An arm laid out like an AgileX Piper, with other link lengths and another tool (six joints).
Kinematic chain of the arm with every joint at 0, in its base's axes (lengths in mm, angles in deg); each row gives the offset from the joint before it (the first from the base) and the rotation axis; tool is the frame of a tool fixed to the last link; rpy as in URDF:
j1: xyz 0 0 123 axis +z
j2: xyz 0 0 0 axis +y
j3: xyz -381.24 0 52.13 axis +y
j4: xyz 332.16 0 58.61 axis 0.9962 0 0.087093
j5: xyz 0 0 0 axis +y
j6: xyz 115.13 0 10.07 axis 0.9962 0 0.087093
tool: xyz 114.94 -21 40.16 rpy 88.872 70.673 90.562
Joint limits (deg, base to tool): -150..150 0..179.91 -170..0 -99.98..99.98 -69.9..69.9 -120..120
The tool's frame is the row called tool.
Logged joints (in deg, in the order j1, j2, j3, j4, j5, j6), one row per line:
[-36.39, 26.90, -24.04, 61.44, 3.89, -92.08]
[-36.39, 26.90, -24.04, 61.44, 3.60, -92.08]
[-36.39, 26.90, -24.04, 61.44, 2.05, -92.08]
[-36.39, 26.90, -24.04, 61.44, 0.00, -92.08]
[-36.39, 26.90, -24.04, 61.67, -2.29, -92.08]
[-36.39, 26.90, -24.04, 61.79, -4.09, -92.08]
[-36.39, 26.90, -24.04, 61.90, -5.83, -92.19]
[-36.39, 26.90, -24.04, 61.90, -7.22, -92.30]
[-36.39, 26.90, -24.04, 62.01, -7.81, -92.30]
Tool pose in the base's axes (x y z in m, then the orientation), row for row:
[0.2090, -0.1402, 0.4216, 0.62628, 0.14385, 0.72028, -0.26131]
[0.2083, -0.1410, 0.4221, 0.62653, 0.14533, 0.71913, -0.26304]
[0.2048, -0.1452, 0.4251, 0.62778, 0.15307, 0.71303, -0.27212]
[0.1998, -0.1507, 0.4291, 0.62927, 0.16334, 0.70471, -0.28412]
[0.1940, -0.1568, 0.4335, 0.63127, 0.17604, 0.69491, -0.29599]
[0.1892, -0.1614, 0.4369, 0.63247, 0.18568, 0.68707, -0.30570]
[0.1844, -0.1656, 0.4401, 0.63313, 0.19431, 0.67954, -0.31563]
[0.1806, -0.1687, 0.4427, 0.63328, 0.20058, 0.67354, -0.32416]
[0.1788, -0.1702, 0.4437, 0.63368, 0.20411, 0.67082, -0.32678]
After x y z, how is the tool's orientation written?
As a quaternion, w x y z.
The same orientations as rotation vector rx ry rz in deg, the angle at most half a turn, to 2 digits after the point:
[18.90, 94.65, -34.34]
[19.10, 94.49, -34.56]
[20.10, 93.64, -35.74]
[21.44, 92.49, -37.29]
[23.09, 91.13, -38.82]
[24.34, 90.06, -40.07]
[25.46, 89.05, -41.36]
[26.28, 88.26, -42.48]
[26.74, 87.89, -42.81]

